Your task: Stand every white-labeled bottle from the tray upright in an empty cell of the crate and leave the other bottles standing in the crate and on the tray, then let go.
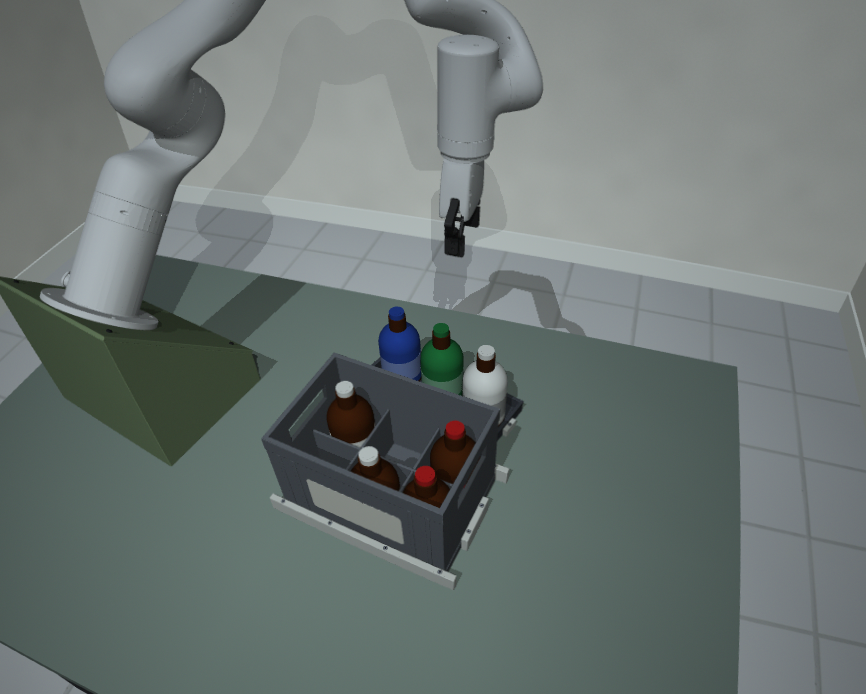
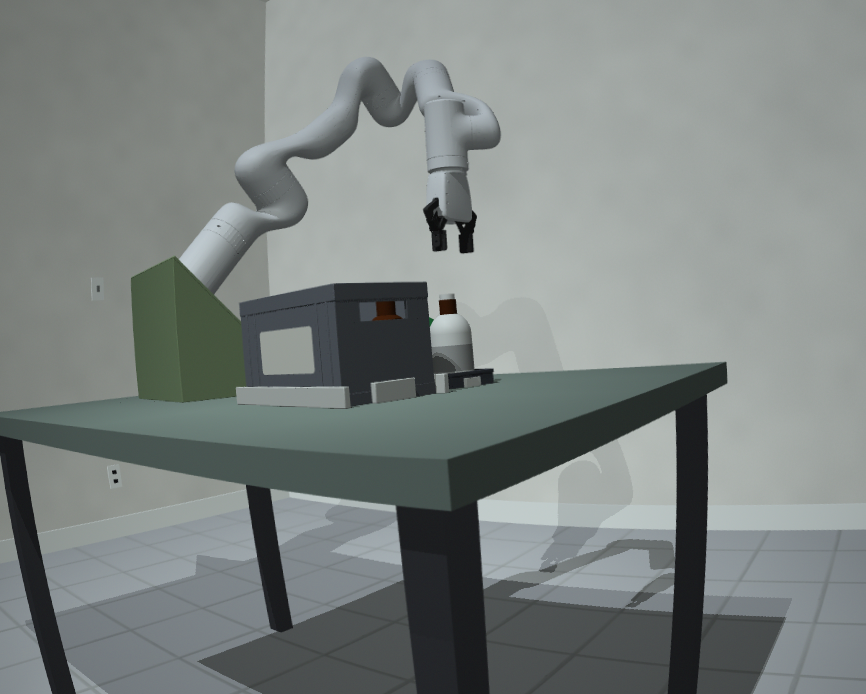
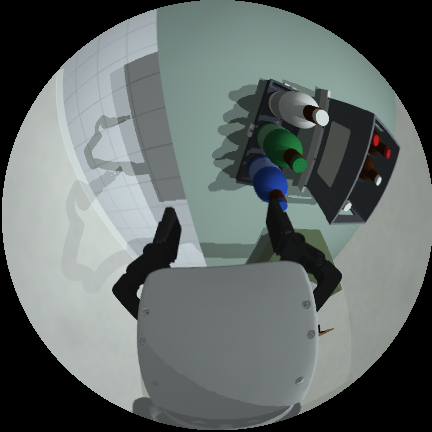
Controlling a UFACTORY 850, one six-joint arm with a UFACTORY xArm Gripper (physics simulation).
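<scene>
A white bottle [image 1: 484, 383] [image 2: 451, 332] [image 3: 295, 107], a green bottle [image 1: 440, 360] [image 3: 282, 145] and a blue bottle [image 1: 399, 345] [image 3: 269, 180] stand upright in a row on the dark tray [image 1: 514, 406] [image 2: 482, 376] [image 3: 255, 120]. The grey crate [image 1: 290, 469] [image 2: 383, 361] [image 3: 357, 155] holds two brown bottles with white caps [image 1: 350, 419] and two with red caps [image 1: 451, 459]. Its back middle cell looks empty; its front left cell is mostly hidden by the wall. My gripper [image 1: 458, 247] [image 2: 452, 245] [image 3: 221, 213] is open and empty, high above and behind the bottle row, pointing down.
Light rails [image 1: 361, 538] [image 2: 292, 396] lie along the crate's foot, with short blocks [image 1: 503, 473] beside the crate and tray. The green pedestal [image 1: 195, 404] [image 2: 162, 339] carries the arm's base at the left of the table [image 1: 614, 506] [image 2: 542, 415]. The tray stands close behind the crate.
</scene>
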